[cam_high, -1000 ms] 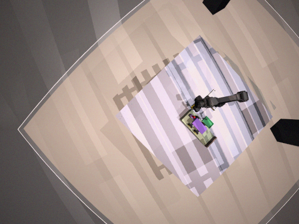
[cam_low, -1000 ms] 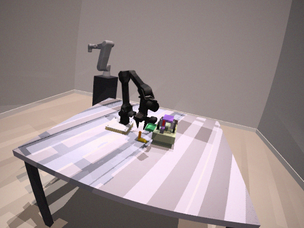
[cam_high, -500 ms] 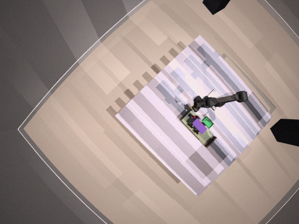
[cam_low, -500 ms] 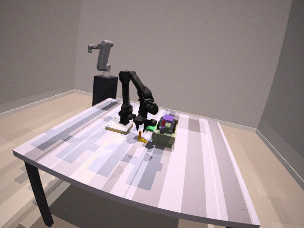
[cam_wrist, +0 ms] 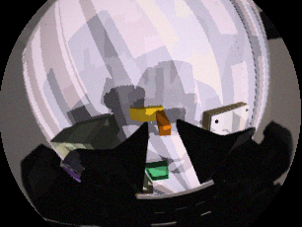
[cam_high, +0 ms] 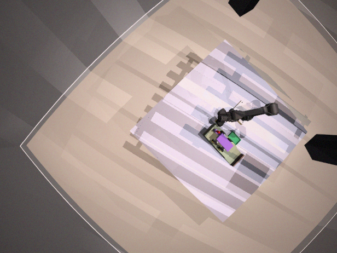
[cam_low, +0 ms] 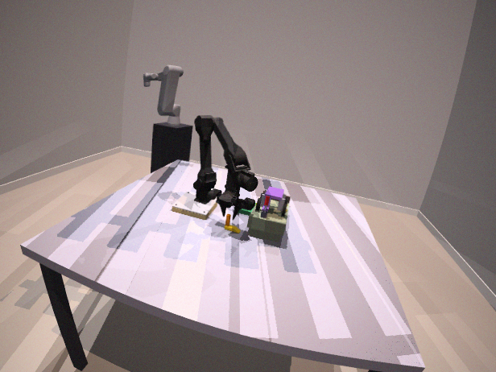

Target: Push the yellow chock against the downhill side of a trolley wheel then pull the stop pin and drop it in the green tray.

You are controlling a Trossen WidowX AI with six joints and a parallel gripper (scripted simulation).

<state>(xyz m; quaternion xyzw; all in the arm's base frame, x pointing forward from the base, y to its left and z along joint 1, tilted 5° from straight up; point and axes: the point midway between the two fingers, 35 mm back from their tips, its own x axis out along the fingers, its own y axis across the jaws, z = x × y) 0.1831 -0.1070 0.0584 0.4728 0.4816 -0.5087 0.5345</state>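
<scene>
Right now the yellow chock is 30 mm below my gripper tip and 20 mm ahead of it. Also, from my gripper tip: red-headed stop pin 130 mm ahead, 80 mm above, 50 mm to the left; pale green ramp 160 mm to the left, 130 mm ahead; purple trolley 150 mm to the left, 140 mm ahead, 60 mm above.
</scene>
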